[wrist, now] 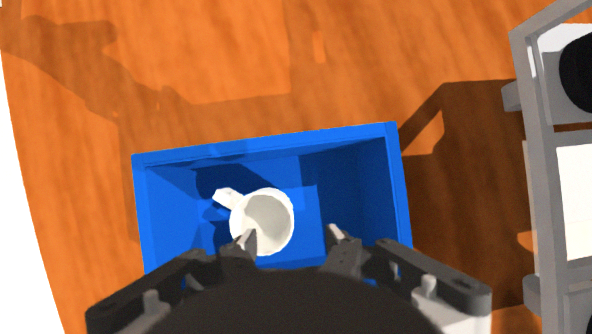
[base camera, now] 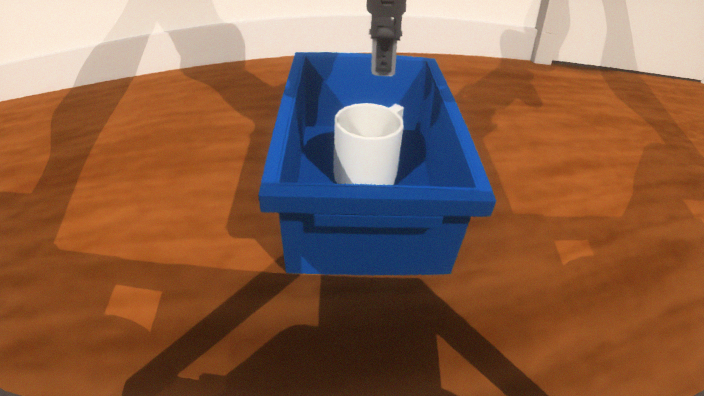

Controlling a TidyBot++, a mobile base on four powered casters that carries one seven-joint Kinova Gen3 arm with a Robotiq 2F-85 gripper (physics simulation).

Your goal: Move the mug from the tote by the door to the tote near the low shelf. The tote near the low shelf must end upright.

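Frame: origin at the arm's base, x ahead, y left, z up, level; metres.
Seen in the pictures: gripper, between the fingertips: [wrist: 291, 238] [base camera: 382, 61].
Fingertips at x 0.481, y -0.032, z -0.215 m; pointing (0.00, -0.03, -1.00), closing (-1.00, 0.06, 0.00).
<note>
A point is followed by its place in that frame.
A white mug [base camera: 367, 155] {x 0.479, y -0.024, z -0.331 m} [wrist: 270, 220] {x 0.517, y -0.013, z -0.386 m} stands upright inside a blue tote [base camera: 375, 247] {x 0.364, y -0.031, z -0.352 m} [wrist: 265, 139] {x 0.500, y -0.123, z -0.277 m} on the wooden floor. Its handle points to the back right in the base camera view and to the upper left in the wrist view. My gripper [base camera: 383, 72] {x 0.481, y -0.032, z -0.215 m} [wrist: 291, 238] {x 0.481, y -0.032, z -0.215 m} is partly open and empty. It hangs above the tote, higher than the mug; in the wrist view the left fingertip overlaps the mug's lower rim and the right fingertip lies over the tote's interior. A second tote and the low shelf do not show.
A white wall [base camera: 280, 35] {x 0.910, y 0.144, z -0.346 m} with a baseboard runs behind the tote. A white door panel [base camera: 635, 35] {x 1.088, y -0.820, z -0.274 m} is at the back right. The grey frame of my base [wrist: 537, 150] {x 0.151, y -0.079, z -0.295 m} stands at the right in the wrist view. Shadows cross the wooden floor [base camera: 165, 200] {x 0.460, y 0.231, z -0.396 m} [wrist: 225, 55] {x 0.568, y -0.297, z -0.397 m}.
</note>
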